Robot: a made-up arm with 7 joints.
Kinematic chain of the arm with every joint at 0, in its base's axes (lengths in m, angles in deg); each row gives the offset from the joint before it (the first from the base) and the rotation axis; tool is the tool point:
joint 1: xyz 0 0.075 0 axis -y
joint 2: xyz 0 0.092 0 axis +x
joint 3: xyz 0 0 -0.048 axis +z
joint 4: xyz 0 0 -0.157 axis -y
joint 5: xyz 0 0 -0.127 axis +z
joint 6: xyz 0 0 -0.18 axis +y
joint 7: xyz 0 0 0 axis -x
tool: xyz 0 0 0
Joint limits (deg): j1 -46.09..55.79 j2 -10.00..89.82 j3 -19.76..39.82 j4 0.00..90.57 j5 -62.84..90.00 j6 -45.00..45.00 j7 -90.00..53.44
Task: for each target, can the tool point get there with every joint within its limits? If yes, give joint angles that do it. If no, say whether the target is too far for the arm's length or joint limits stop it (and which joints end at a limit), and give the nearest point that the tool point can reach.
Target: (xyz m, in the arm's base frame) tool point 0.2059 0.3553 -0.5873
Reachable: no: too far | nearest point 0.1621 0.3153 -0.4625 | short by 0.138 m
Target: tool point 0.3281 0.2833 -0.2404
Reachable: yes | joints 10.32 34.60 -14.42 70.17 42.01 31.14 -77.45
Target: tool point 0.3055 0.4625 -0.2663
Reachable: yes | joints 32.36 32.31 20.03 23.61 -46.64 -5.20 -49.82
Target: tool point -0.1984 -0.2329 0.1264
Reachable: no: joint limits stop it (at a limit: joint 1, joint 2, joint 3, joint 4) | nearest point 0.3120 0.0297 0.1372 | short by 0.574 m
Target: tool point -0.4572 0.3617 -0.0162
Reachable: no: joint limits stop it (at a limit: joint 1, joint 4) | nearest point -0.3202 0.4211 -0.3083 | short by 0.328 m
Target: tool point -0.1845 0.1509 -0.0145
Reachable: no: joint limits stop it (at a limit: joint 1, joint 4) | nearest point -0.3665 0.1097 -0.3529 | short by 0.386 m
